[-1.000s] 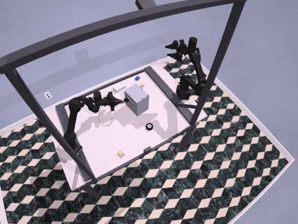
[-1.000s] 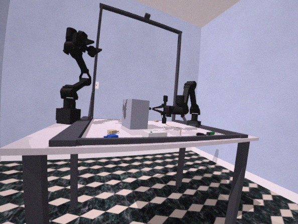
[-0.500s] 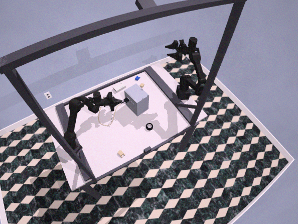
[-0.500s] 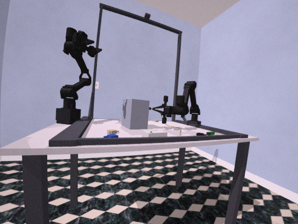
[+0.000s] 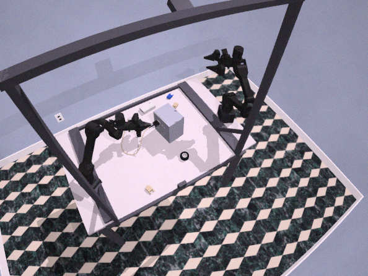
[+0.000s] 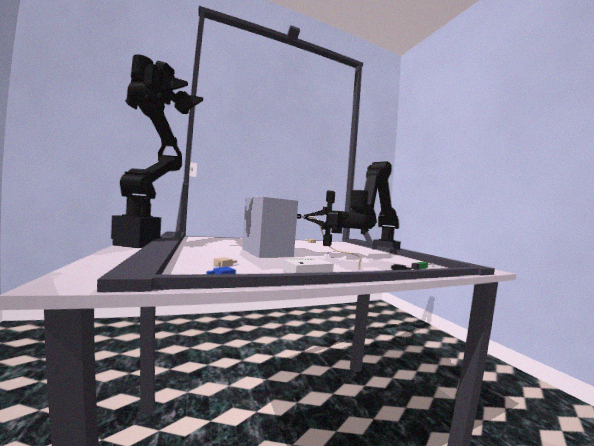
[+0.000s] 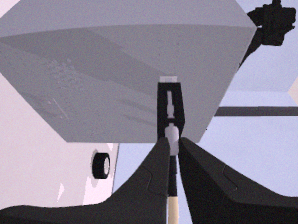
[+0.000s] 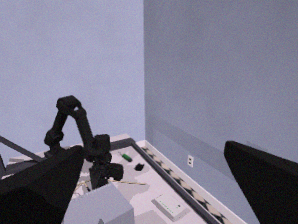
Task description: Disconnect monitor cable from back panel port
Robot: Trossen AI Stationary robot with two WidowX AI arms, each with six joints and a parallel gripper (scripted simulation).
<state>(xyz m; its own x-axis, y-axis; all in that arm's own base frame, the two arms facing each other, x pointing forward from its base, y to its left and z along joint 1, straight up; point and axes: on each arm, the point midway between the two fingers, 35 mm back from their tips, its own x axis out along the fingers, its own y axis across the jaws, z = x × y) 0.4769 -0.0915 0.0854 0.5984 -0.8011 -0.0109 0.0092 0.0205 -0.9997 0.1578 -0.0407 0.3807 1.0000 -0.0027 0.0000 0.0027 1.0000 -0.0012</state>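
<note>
Now: left hand 40 mm past the grey box, 150 mm to the left of it and 40 mm above it.
</note>
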